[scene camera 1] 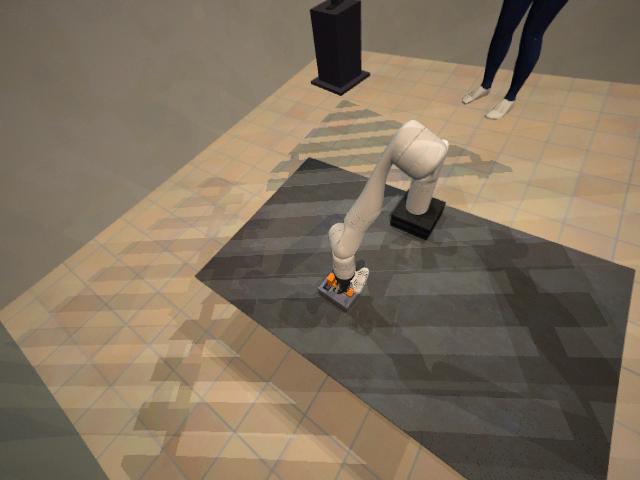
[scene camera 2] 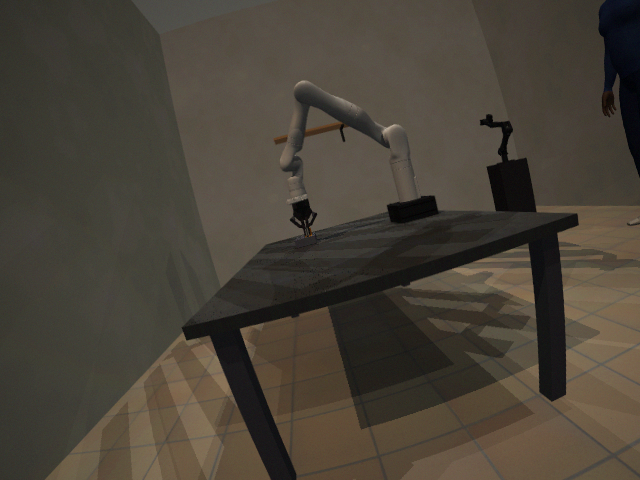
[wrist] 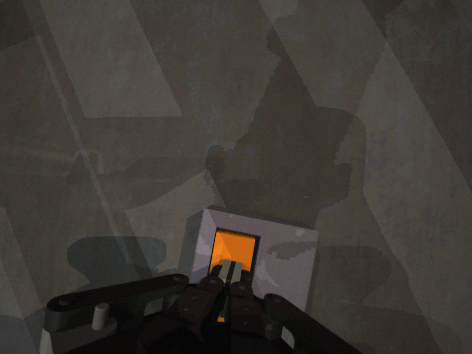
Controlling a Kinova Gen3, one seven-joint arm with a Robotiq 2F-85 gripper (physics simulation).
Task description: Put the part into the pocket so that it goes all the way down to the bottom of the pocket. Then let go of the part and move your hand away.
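Frame: origin at the arm's base, x left, y ahead, z down, level; centimetres.
Seen in the pictures: gripper, fingertip midpoint: (scene camera 1: 346, 290) (scene camera 2: 308, 236) (wrist: 232, 273); arm's base, link origin: (scene camera 1: 416, 206) (scene camera 2: 409, 200).
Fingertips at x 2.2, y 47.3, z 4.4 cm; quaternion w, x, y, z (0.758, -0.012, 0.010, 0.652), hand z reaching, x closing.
Note:
Offsets run from my fingertips to a thing's top centre. Level surfaces: height alone.
The orange part {dx -2.6, dy +0.2, dz -3.0 cm} (scene camera 1: 331, 279) (scene camera 2: 310, 231) (wrist: 233, 244) is in the pocket of the grey block {dx -2.4, dy +1.7, dz -0.1 cm} (scene camera 1: 345, 301) (scene camera 2: 305, 241) (wrist: 287, 280). In the wrist view its far end lies within the pocket outline, with narrow dark gaps along the far and right edges. Some orange stands above the block's top in both scene views. My gripper (scene camera 1: 341, 290) (scene camera 2: 307, 235) (wrist: 232, 273) is shut, its fingertips together with no part between them. The tips are over the part, at or very near its surface. The fingers hide the part's middle and near end, and its depth there cannot be told.
The block stands on the dark table {dz +3.5 cm} (scene camera 1: 465, 351) (scene camera 2: 361, 258). The arm's black base (scene camera 1: 417, 219) (scene camera 2: 412, 209) is on the same table. A dark pedestal (scene camera 1: 337, 46) (scene camera 2: 510, 186) and a standing person (scene camera 1: 522, 51) (scene camera 2: 622, 51) are beyond the table.

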